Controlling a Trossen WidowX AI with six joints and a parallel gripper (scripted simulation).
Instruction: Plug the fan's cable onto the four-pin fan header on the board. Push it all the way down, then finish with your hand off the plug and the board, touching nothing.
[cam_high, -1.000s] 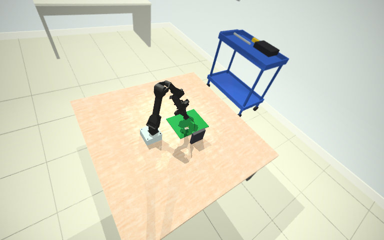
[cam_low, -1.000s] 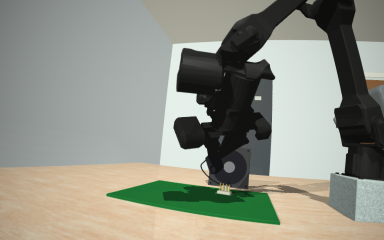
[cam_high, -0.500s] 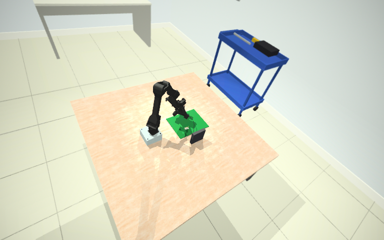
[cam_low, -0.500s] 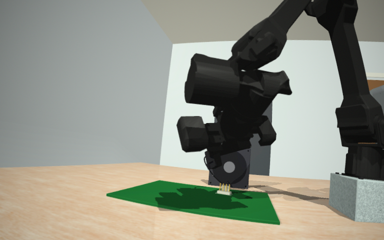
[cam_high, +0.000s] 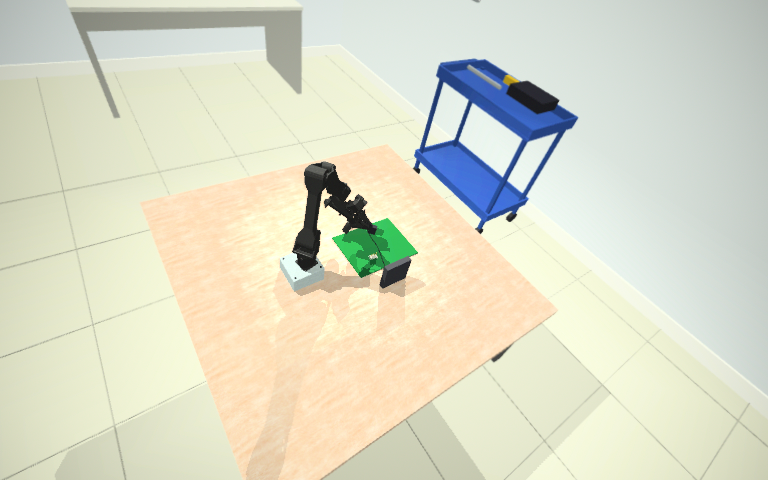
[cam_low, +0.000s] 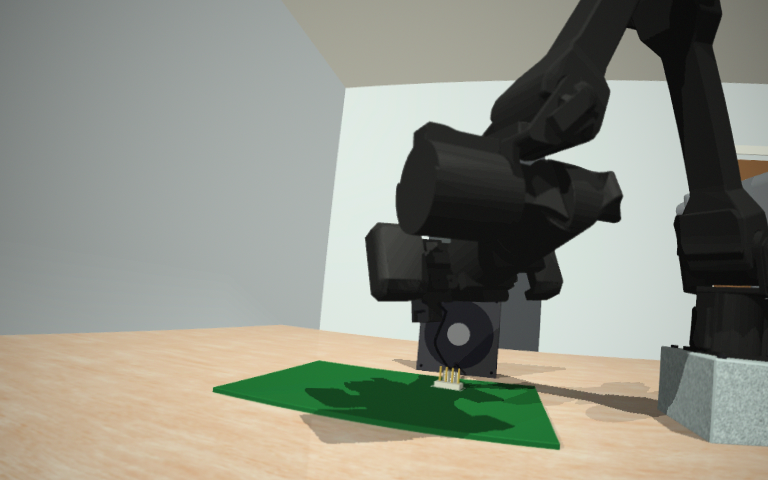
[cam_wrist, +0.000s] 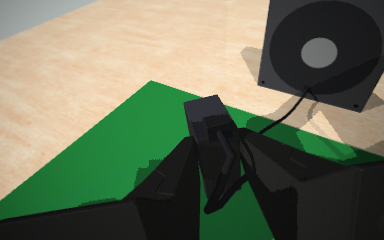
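The green board is 12 cm below my gripper tip, 2 cm to the right of it and 2 cm ahead of it. From my gripper tip the other things lie so: white four-pin header: 11 cm below, 7 cm to the right, 3 cm behind; then black fan: 20 cm to the right, 5 cm below, 5 cm behind; then black plug: 1 cm below.
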